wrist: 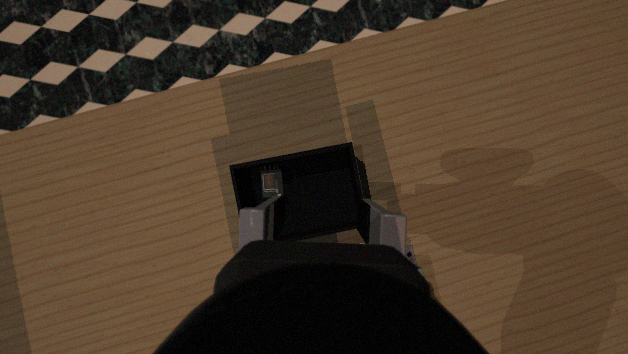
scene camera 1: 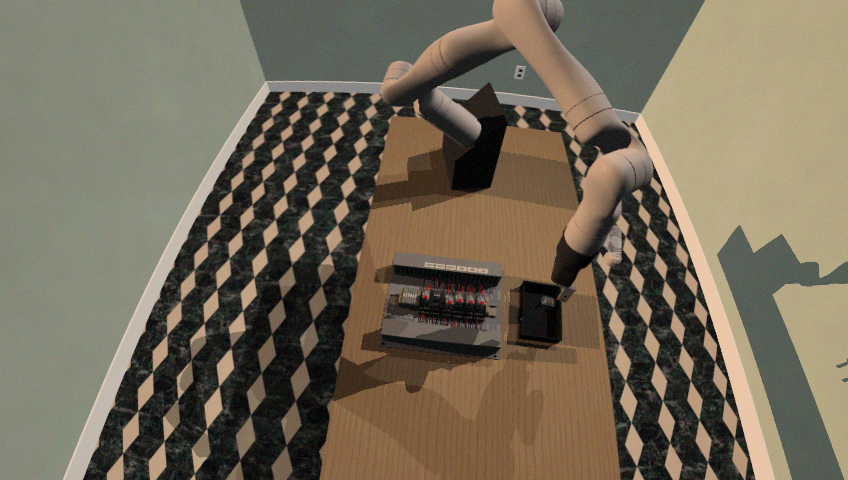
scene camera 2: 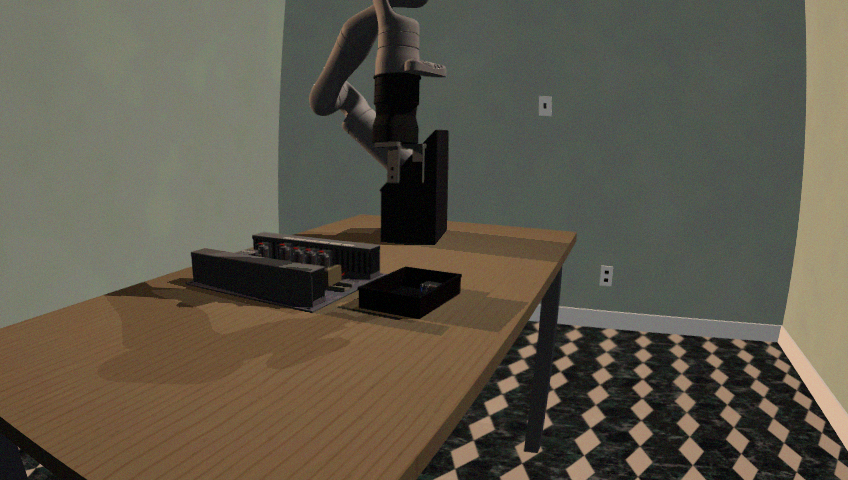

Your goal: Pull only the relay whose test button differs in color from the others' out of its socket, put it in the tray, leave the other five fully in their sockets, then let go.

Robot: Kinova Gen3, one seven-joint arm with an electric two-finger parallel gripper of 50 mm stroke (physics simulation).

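Frame: origin at the arm's base, x ahead, y left, z up, level; metres.
Seen in the pictures: gripper, fingertip midpoint: (wrist: 321, 212) (scene camera 1: 563, 289) (scene camera 2: 405, 182); arm's base, link origin: (scene camera 1: 470, 133) (scene camera 2: 406, 164).
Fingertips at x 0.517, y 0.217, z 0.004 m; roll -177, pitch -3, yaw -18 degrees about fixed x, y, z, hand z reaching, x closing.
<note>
Offsets run from my fingertips to a thing's top centre. "pt": to the spot under its first point. Level surfaces: height alone.
The relay @[dx -0.047, dy +0.035, dz -0.176 m] (scene camera 1: 547, 301) (scene camera 2: 429, 287) (wrist: 271, 182) lies loose in the black tray @[dx -0.016, dy +0.006, dz -0.164 m] (scene camera 1: 538, 342) (scene camera 2: 389, 300) (wrist: 325, 175), near one end; a bit of blue shows on it in the second scene view. My gripper (scene camera 1: 565, 292) (scene camera 2: 408, 178) (wrist: 321, 212) is open and empty, raised above the tray. Five relays with red buttons stand in the socket row @[dx -0.022, dy -0.242, dz -0.167 m] (scene camera 1: 455, 311), among them an end relay @[dx -0.025, dy -0.316, dz -0.130 m] (scene camera 1: 424, 298) left of the empty socket @[pt dx -0.027, dy -0.284, dz -0.168 m] (scene camera 1: 437, 299). The relay @[dx -0.012, dy -0.252, dz -0.124 m] (scene camera 1: 450, 300) right of that gap looks slightly out of line; I cannot tell how fully it is seated.
Grey wire ducts (scene camera 1: 446, 267) (scene camera 2: 255, 276) flank the relay row on the panel, left of the tray in the first scene view. The black arm mount (scene camera 1: 479, 157) (scene camera 2: 410, 214) stands at the back of the wooden table @[dz -0.200 m] (scene camera 1: 476, 416) (scene camera 2: 238, 392) (wrist: 100, 225).
</note>
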